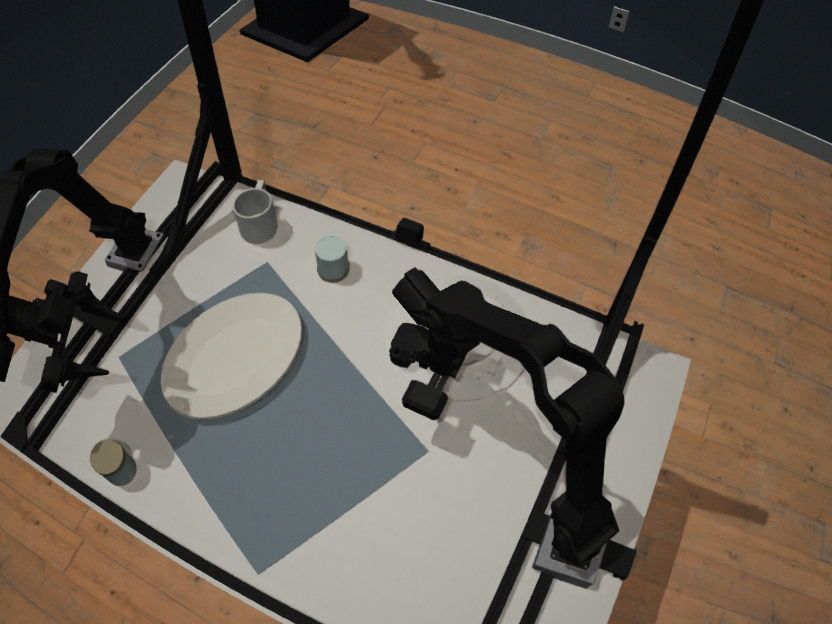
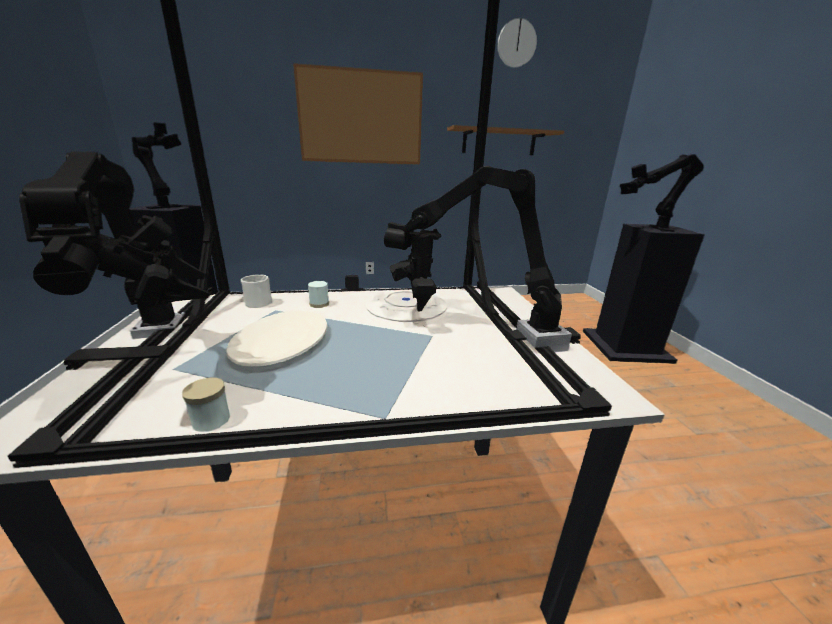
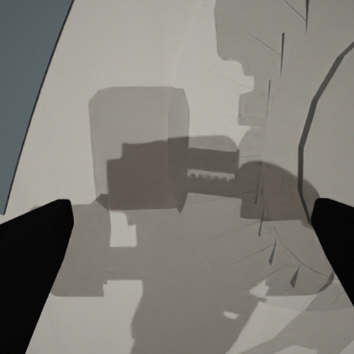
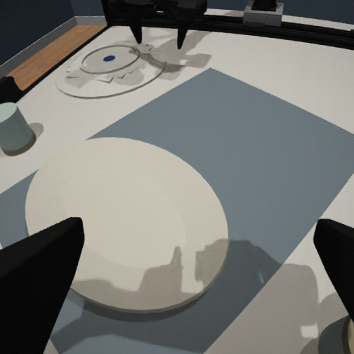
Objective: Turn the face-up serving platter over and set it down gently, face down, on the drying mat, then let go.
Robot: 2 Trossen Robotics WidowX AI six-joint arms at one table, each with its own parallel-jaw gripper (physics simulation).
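Where they show: left gripper, fingertip midpoint: (image 1: 440, 381) (image 2: 417, 304); right gripper, fingertip midpoint: (image 1: 114, 345) (image 2: 206, 285); left arm's base, origin of the base link: (image 1: 574, 545) (image 2: 543, 326); right arm's base, origin of the base link: (image 1: 133, 246) (image 2: 158, 320).
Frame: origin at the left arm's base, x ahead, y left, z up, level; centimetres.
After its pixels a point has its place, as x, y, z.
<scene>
The cream oval platter (image 1: 235, 355) @(66.7, -11.5, -3.7) (image 2: 278, 339) @(67.9, -10.7, -3.8) (image 4: 125, 215) lies on the left part of the blue-grey drying mat (image 1: 302, 456) @(47.1, 0.6, -4.9) (image 2: 362, 376) @(48.2, 7.9, -4.9) (image 3: 25, 75) (image 4: 280, 150). It shows a broad rim around an inner oval, with shadow under its edge; which face is up is hard to tell. My left gripper (image 1: 422, 373) (image 2: 422, 305) @(30.0, -19.1, 0.3) (image 3: 195, 210) (image 4: 158, 45) is open and empty, pointing down right of the mat, away from the platter. My right gripper (image 1: 110, 349) @(77.1, 2.7, 15.7) (image 2: 208, 284) @(77.1, 2.7, 15.7) (image 4: 202, 230) is open and empty, above the table left of the platter, not touching it.
A flat pale disc (image 2: 372, 308) @(42.2, -27.9, -3.9) (image 4: 65, 87) with a ring and blue dot lies beneath the left gripper. A grey mug (image 1: 256, 218) @(75.1, -36.9, 3.1) (image 2: 256, 290) @(77.0, -36.0, 0.8) and a mint cup (image 1: 331, 258) @(57.4, -34.3, 1.9) (image 2: 317, 293) @(58.8, -33.5, -0.2) stand behind the mat. A tan-topped jar (image 1: 110, 460) @(74.9, 17.3, 2.0) (image 2: 206, 404) @(75.0, 19.9, 0.5) stands front left.
</scene>
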